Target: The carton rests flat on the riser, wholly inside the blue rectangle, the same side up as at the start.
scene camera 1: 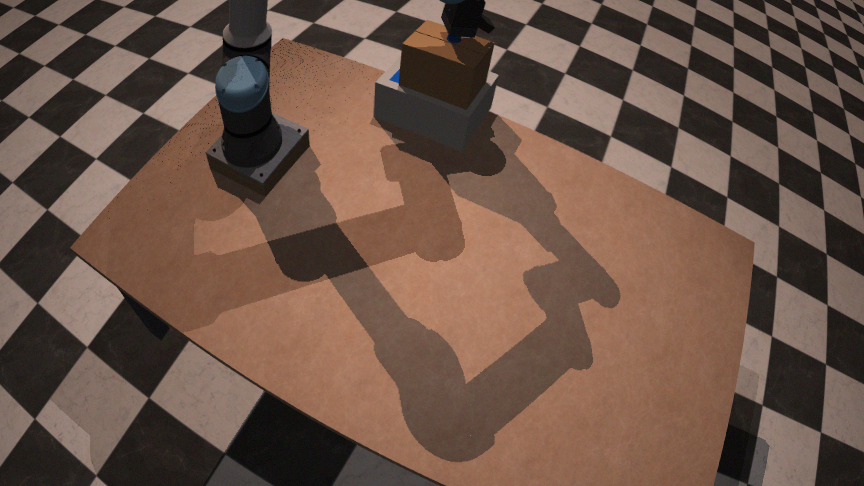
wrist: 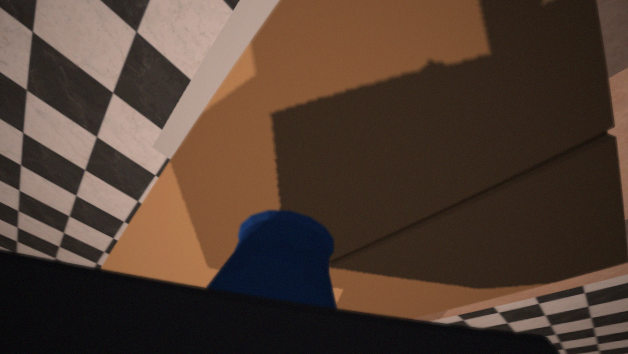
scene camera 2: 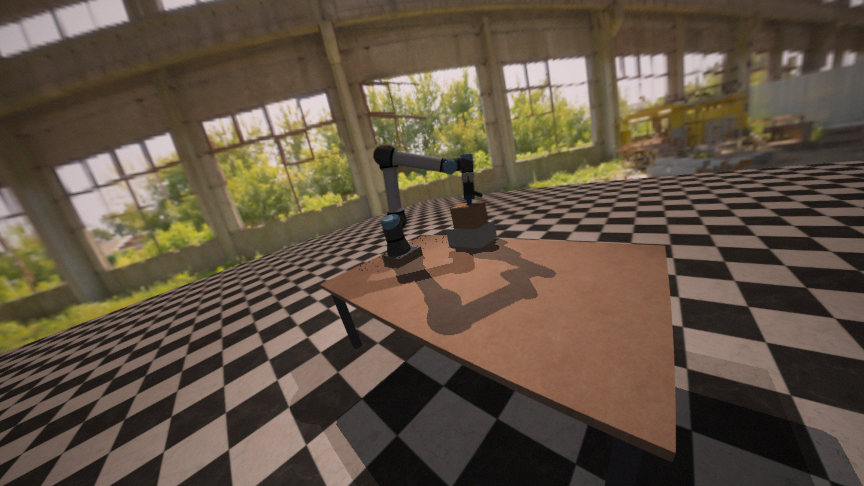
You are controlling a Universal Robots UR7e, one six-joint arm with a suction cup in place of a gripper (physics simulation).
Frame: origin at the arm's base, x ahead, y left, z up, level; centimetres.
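Seen in the pictures: hand, its tool point: (scene camera 1: 452, 43) (wrist: 291, 221); arm's base, origin of its link: (scene camera 1: 251, 142) (scene camera 2: 399, 251).
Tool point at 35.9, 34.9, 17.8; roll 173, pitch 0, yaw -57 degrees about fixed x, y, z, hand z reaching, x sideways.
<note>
Pixels of each thing's top centre, then the offset from my tool point to it, as dx, dy, dz. "spot": a spot on its surface instead. Level surfaces: height alone.
- brown carton, centre of its top: (wrist: 317, 271) (scene camera 1: 449, 42) (scene camera 2: 467, 205) -0.3, -1.9, +1.2
- grey riser, centre of its top: (scene camera 1: 438, 77) (scene camera 2: 469, 224) -2.1, -0.2, -11.8
- blue rectangle, centre of its top: (scene camera 1: 438, 77) -2.1, -0.2, -11.8
- riser's rim, a spot on its surface: (wrist: 210, 74) spot: -2.8, +8.9, -11.8
- brown table, height of its surface: dz -23.8
The brown carton (scene camera 1: 444, 75) (scene camera 2: 470, 215) (wrist: 360, 39) sits flat on the grey riser (scene camera 1: 422, 118) (scene camera 2: 471, 239), seam side up. A small corner of the blue rectangle (scene camera 1: 395, 76) shows at the carton's left; the rest is hidden under the carton. My blue suction cup (scene camera 1: 454, 37) (scene camera 2: 469, 202) (wrist: 285, 218) is pressed down on the carton's top, close to its centre seam. In the wrist view the carton's top fills most of the frame, much of it in my shadow, and a strip of the riser's rim (wrist: 210, 74) runs along its left.
The riser stands at the far edge of the brown table (scene camera 1: 604, 363) (scene camera 2: 574, 313). My arm's base (scene camera 1: 256, 150) (scene camera 2: 398, 254) is bolted to the table left of the riser. Checkered floor lies all around the table.
</note>
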